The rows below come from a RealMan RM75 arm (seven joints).
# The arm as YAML. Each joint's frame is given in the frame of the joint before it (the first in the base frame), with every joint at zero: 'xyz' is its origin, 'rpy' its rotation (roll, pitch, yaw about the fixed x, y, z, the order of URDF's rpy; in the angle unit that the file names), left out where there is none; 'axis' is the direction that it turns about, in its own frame. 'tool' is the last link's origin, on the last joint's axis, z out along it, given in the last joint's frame.
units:
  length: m
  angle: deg
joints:
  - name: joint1
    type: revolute
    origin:
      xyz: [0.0, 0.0, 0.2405]
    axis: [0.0, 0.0, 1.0]
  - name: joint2
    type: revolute
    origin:
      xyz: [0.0, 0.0, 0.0]
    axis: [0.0, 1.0, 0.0]
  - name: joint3
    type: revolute
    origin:
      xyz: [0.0, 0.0, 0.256]
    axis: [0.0, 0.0, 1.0]
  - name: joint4
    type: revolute
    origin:
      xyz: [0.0, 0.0, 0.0]
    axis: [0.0, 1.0, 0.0]
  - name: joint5
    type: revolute
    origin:
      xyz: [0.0, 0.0, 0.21]
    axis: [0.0, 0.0, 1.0]
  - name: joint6
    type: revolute
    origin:
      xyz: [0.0, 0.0, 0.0]
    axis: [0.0, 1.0, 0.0]
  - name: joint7
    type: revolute
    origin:
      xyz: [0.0, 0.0, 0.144]
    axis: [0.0, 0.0, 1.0]
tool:
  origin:
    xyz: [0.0, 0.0, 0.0]
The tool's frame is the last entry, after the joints.
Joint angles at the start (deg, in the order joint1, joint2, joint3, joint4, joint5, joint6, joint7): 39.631, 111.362, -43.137, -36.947, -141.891, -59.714, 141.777
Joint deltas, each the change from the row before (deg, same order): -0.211, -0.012, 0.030, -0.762, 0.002, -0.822, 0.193; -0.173, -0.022, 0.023, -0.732, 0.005, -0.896, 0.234; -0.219, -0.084, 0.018, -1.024, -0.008, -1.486, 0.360; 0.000, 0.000, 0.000, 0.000, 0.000, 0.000, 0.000; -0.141, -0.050, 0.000, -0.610, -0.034, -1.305, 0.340; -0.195, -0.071, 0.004, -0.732, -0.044, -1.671, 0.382; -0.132, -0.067, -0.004, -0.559, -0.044, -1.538, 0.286; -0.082, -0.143, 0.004, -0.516, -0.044, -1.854, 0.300; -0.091, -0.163, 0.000, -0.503, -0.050, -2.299, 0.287
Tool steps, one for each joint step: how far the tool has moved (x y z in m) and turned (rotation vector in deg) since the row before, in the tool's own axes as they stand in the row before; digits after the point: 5 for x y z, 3 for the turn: -0.00051, 0.00010, -0.00218, -0.221, 0.089, -0.024; -0.00050, 0.00040, -0.00214, -0.279, 0.159, -0.006; -0.00056, 0.00076, -0.00327, -0.477, 0.396, -0.031; 0.00000, 0.00000, 0.00000, 0.000, 0.000, 0.000; 0.00068, 0.00101, -0.00198, -0.504, 0.603, 0.091; 0.00121, 0.00116, -0.00249, -0.634, 0.820, 0.102; 0.00136, 0.00131, -0.00198, -0.618, 0.842, 0.045; 0.00156, 0.00163, -0.00230, -0.763, 1.079, 0.031; 0.00259, 0.00213, -0.00245, -0.988, 1.459, 0.024
